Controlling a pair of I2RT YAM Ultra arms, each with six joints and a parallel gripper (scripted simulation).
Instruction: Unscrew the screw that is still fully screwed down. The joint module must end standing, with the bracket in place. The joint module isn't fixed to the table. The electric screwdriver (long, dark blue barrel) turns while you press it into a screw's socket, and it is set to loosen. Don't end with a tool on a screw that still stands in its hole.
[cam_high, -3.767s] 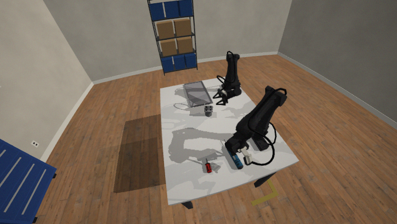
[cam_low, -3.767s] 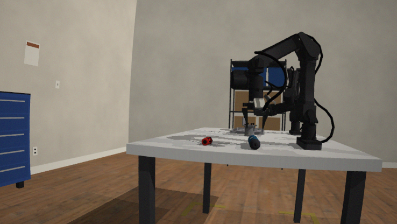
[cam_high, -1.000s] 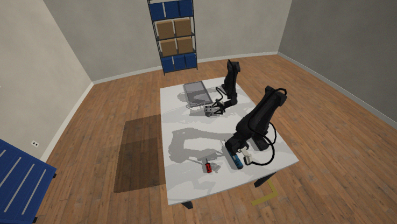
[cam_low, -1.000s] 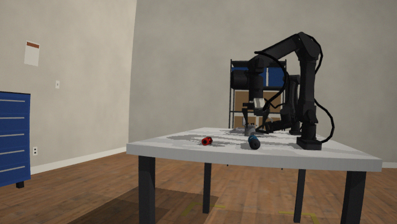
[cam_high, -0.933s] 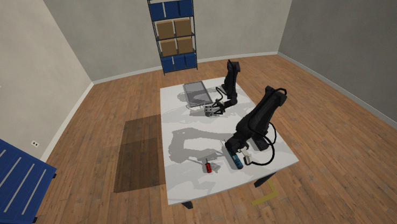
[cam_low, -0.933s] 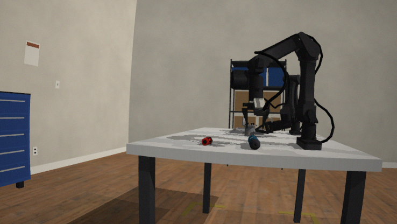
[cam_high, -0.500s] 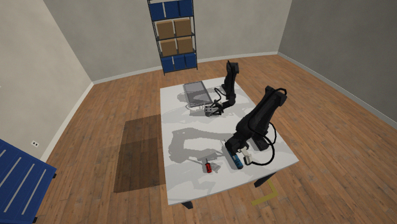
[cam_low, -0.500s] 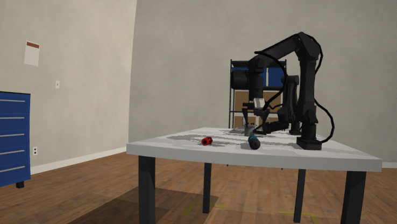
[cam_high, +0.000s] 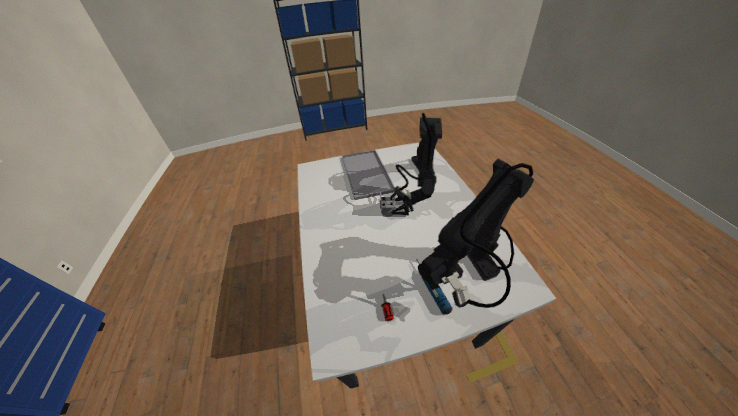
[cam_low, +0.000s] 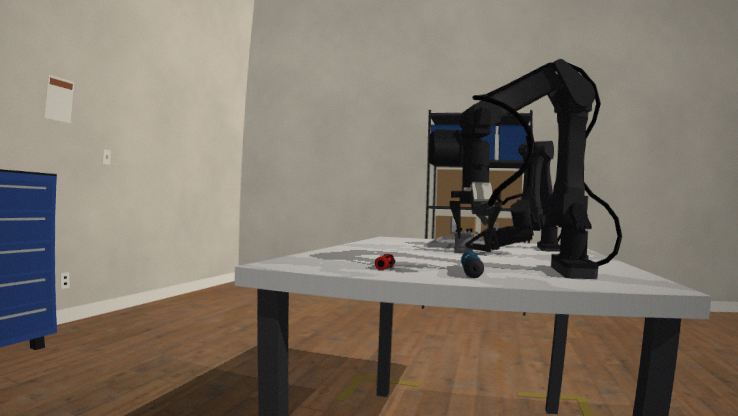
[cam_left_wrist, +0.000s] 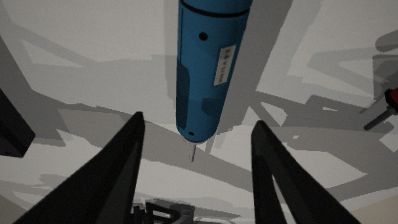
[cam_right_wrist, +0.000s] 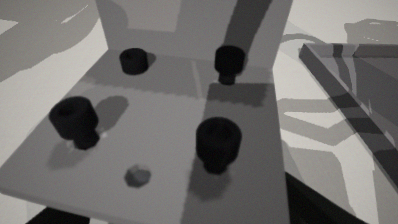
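Right now the joint module is 20 mm ahead of my right hand and 10 mm to the left of it. Also, from my right hand: bit 320 mm to the left, 30 mm behind, 10 mm below; then flat grey tray 340 mm to the right, 60 mm ahead, 20 mm below; then grey bracket 50 mm above, 20 mm ahead.
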